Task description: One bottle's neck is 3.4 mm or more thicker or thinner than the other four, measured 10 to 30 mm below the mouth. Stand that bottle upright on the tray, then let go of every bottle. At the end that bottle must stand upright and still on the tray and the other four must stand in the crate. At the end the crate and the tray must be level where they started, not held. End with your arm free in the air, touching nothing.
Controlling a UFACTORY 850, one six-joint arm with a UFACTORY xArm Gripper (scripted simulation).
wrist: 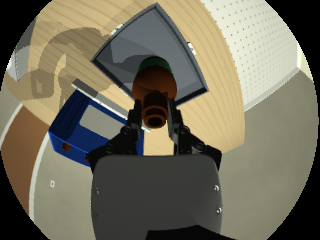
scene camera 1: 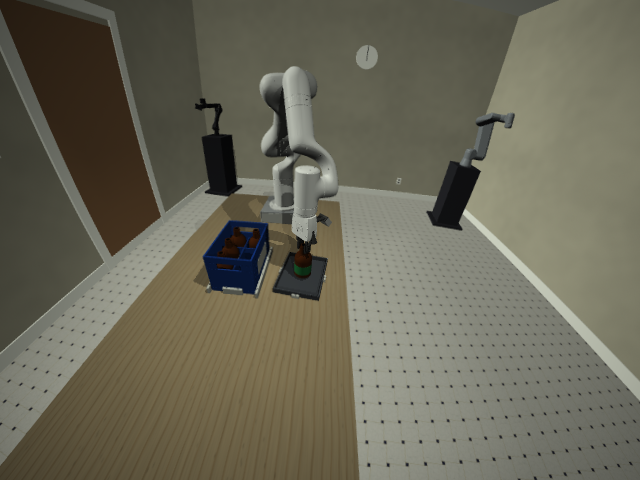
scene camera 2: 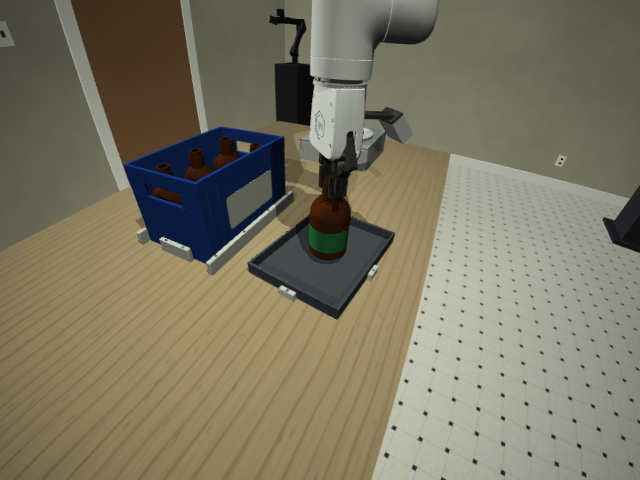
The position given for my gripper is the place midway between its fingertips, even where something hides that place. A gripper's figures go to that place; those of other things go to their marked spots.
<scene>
My gripper (scene camera 2: 331,191) is 48 cm from the lens. A dark grey tray (scene camera 2: 288,262) is 54 cm from the lens. A blue crate (scene camera 2: 215,209) is 51 cm from the lens.
</scene>
